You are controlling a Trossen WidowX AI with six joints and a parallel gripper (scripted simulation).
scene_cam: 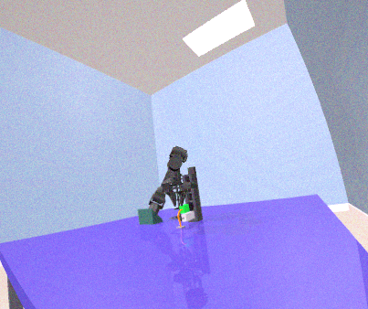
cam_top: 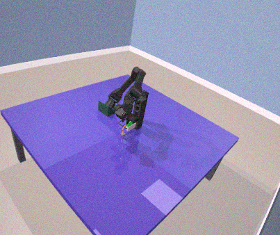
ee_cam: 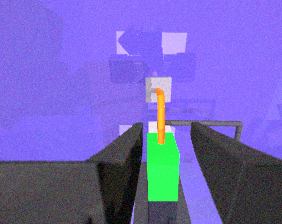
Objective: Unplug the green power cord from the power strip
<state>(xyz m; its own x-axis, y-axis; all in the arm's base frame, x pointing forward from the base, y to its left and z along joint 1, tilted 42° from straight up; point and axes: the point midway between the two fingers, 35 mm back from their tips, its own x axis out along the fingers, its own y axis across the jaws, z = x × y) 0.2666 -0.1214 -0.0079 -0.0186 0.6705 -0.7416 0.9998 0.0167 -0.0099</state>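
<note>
My gripper tip is 6 cm to the right of the green plug and 1 cm above it. The rest, counted from my gripper tip: dark upright panel: 14 cm to the left, 3 cm above.
</note>
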